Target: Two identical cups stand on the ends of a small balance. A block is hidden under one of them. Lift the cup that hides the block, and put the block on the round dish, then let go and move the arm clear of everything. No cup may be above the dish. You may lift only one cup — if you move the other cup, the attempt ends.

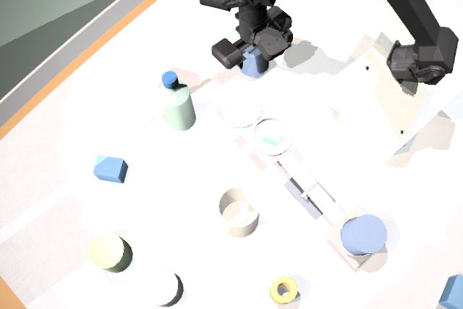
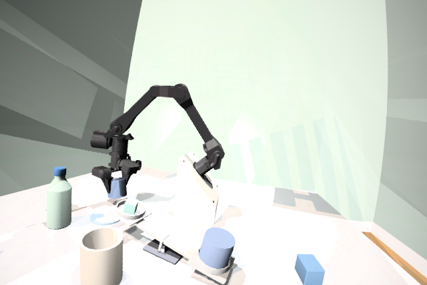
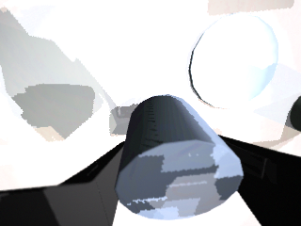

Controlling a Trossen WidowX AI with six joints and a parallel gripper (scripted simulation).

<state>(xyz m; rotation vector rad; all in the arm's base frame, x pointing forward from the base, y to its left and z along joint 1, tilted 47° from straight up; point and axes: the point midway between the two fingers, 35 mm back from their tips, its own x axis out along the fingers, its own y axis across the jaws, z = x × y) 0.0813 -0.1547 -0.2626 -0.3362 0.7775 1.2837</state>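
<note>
Right now my gripper tip is 17 cm short of the small green block, 14 cm to the right of it and 4 cm below it. From my gripper tip the other things lie so: pale green bottle (19 cm ahead, 8 cm to the right, 6 cm above); then round dish (10 cm ahead, 5 cm below, 3 cm to the left); then beige cup (33 cm ahead, 16 cm to the left, 1 cm below).
</note>
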